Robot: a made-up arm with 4 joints.
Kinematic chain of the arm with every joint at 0, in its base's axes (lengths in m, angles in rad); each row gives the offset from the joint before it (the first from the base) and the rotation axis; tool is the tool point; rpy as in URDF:
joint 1: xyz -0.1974 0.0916 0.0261 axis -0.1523 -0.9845 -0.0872
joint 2: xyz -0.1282 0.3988 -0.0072 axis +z
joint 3: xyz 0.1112 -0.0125 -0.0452 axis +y
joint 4: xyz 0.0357 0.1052 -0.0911 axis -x
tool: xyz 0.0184 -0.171 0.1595 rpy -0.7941 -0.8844 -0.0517
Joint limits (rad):
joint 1: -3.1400..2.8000
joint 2: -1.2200..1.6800
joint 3: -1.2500..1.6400
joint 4: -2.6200..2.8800
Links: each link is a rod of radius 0.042 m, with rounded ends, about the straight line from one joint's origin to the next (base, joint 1, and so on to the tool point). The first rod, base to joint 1, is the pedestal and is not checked.
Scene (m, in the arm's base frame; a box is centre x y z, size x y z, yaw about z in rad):
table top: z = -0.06
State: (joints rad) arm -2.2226 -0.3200 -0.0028 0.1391
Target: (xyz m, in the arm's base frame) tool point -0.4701 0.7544 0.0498
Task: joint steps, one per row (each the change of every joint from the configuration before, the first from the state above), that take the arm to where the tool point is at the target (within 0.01 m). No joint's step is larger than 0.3 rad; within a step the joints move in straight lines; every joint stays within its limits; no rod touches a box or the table.
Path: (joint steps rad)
1: 0.1133 0.1555 -0.0552 -0.2671
2: 0.1132 0.1555 -0.0552 -0.2672
3: 0.1133 0.1556 -0.0552 -0.2671
4: 0.1133 0.1555 -0.0552 -0.2671
5: 0.1133 0.1555 -0.0553 -0.2671
6: 0.1132 0.1555 -0.0552 -0.2672
7: 0.1133 0.1556 -0.0552 -0.2671
8: 0.1133 0.1555 -0.0552 -0.2671

